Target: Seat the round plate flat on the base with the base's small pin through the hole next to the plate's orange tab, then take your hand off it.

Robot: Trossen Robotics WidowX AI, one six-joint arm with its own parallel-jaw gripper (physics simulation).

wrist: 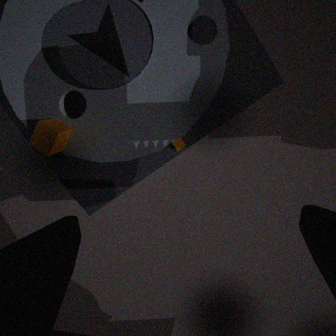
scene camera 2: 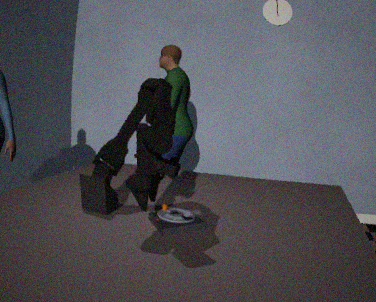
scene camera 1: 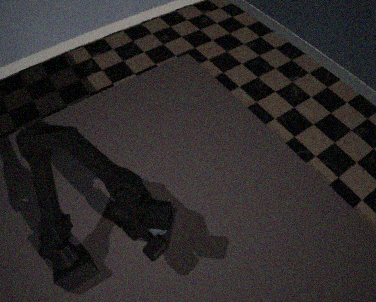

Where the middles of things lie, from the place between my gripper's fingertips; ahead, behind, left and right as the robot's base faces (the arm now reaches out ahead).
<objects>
I see the round grey plate (wrist: 176, 86) 60 mm ahead of my hand, 50 mm to the left of it and 30 mm below it. Also, from my hand: dark square base (wrist: 249, 74): 60 mm ahead, 50 mm to the left, 50 mm below.
</objects>
